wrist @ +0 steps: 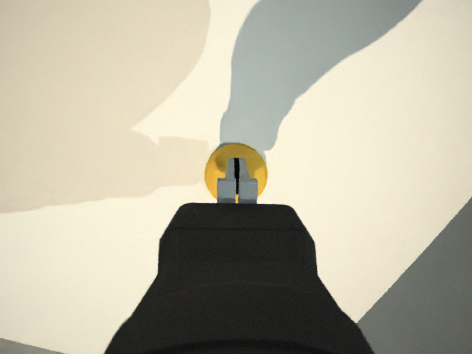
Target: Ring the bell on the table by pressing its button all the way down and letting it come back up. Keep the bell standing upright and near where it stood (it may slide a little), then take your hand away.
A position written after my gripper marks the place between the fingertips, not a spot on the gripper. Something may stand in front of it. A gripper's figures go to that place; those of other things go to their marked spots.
Labels:
My gripper (236, 168) is 17 cm from the lens. A bell (216, 166) is 21 cm from the lens.

